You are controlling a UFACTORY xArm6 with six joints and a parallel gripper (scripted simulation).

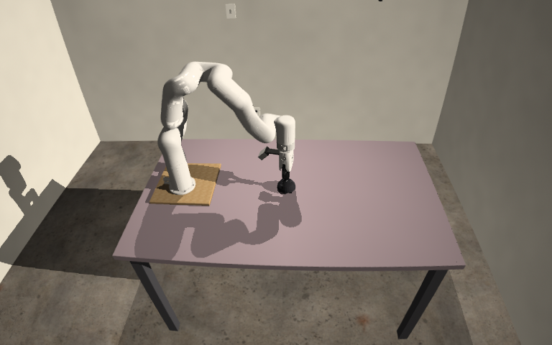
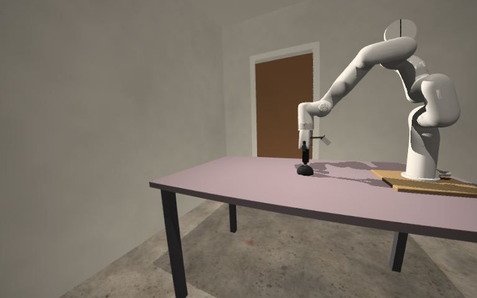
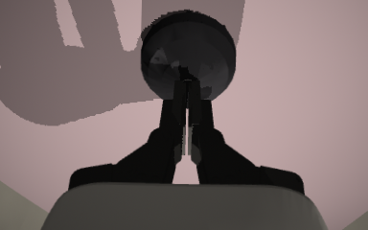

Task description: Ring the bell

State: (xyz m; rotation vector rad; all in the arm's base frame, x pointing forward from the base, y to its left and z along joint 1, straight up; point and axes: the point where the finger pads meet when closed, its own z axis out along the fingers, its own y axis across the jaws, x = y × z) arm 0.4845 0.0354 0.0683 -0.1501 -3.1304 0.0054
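Right now the button is 30 mm below my hand. From my hand the other things lie so: black dome-shaped bell (40 mm below).
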